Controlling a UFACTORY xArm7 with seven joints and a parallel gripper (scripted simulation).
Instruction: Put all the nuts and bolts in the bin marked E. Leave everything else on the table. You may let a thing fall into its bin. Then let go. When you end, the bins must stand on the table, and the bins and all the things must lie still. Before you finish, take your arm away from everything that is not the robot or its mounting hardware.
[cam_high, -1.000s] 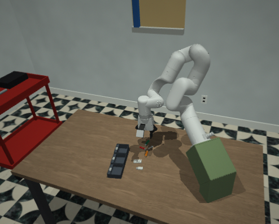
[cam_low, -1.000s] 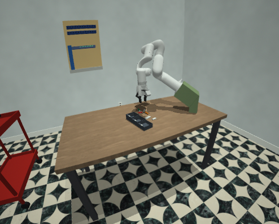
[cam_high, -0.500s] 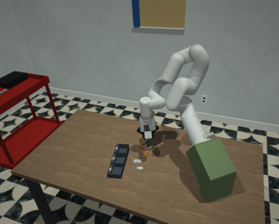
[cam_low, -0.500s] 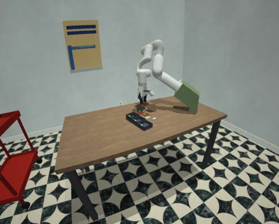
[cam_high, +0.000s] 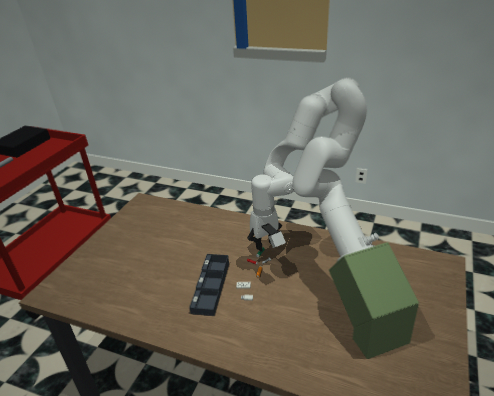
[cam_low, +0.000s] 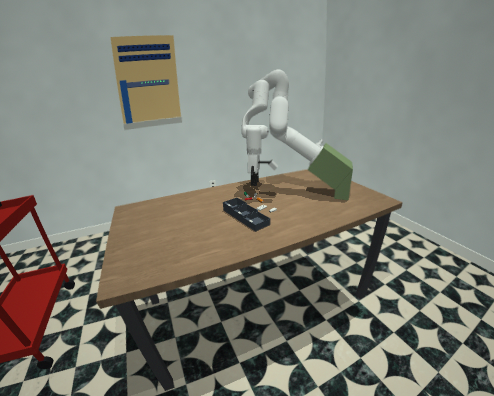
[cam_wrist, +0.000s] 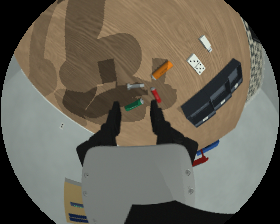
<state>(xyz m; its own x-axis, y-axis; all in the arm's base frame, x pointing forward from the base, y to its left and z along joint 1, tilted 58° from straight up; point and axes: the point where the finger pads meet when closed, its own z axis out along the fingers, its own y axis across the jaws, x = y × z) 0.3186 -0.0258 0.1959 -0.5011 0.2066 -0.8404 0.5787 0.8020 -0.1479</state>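
The grey bolt is 9 cm below my hand. Also, from my hand: red piece 5 cm ahead, 1 cm to the left, 9 cm below; then orange piece 2 cm ahead, 6 cm to the left, 9 cm below; then green piece 3 cm ahead, 4 cm to the right, 9 cm below.
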